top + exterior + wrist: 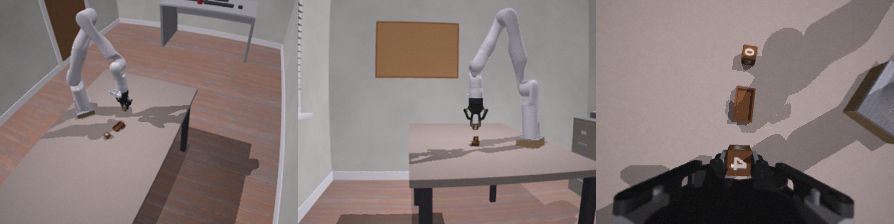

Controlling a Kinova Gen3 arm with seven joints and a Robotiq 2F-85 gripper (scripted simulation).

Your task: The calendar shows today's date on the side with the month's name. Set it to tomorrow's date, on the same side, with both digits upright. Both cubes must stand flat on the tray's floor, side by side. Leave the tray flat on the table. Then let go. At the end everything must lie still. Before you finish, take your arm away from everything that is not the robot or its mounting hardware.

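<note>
My hand is 40 mm past the brown calendar tray, 70 mm to the left of it and 120 mm above it. Also, from my hand: brown number cube: 80 mm behind, 170 mm to the right, 110 mm below; then digit cube: 10 mm below.
</note>
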